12 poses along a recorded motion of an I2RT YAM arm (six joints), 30 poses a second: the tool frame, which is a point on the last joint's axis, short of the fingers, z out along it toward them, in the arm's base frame.
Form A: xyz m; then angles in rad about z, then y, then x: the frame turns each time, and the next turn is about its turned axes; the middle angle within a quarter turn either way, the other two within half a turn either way.
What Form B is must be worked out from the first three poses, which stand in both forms.
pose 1, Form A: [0.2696 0.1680 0.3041 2.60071 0.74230 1.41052]
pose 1, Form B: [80.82 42.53 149.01 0.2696 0.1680 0.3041]
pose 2, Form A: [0.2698 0.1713 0.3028 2.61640 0.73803 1.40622]
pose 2, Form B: [80.57 42.29 149.91 0.2698 0.1713 0.3028]
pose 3, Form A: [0.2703 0.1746 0.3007 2.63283 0.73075 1.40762]
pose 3, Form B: [80.65 41.87 150.85 0.2703 0.1746 0.3007]
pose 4, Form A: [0.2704 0.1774 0.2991 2.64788 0.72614 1.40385]
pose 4, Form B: [80.43 41.60 151.71 0.2704 0.1774 0.2991]
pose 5, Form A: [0.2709 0.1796 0.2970 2.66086 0.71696 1.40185]
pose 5, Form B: [80.32 41.08 152.46 0.2709 0.1796 0.2970]
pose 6, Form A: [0.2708 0.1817 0.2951 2.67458 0.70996 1.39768]
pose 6, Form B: [80.08 40.68 153.24 0.2708 0.1817 0.2951]
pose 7, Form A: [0.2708 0.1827 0.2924 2.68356 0.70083 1.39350]
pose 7, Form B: [79.84 40.15 153.76 0.2708 0.1827 0.2924]
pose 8, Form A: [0.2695 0.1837 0.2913 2.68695 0.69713 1.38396]
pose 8, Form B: [79.30 39.94 153.95 0.2695 0.1837 0.2913]
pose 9, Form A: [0.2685 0.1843 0.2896 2.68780 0.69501 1.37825]
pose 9, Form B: [78.97 39.82 154.00 0.2685 0.1843 0.2896]
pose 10, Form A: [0.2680 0.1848 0.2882 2.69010 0.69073 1.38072]
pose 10, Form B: [79.11 39.58 154.13 0.2680 0.1848 0.2882]
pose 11, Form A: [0.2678 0.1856 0.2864 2.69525 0.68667 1.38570]
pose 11, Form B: [79.39 39.34 154.43 0.2678 0.1856 0.2864]
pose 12, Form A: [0.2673 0.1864 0.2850 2.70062 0.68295 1.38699]
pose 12, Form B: [79.47 39.13 154.73 0.2673 0.1864 0.2850]
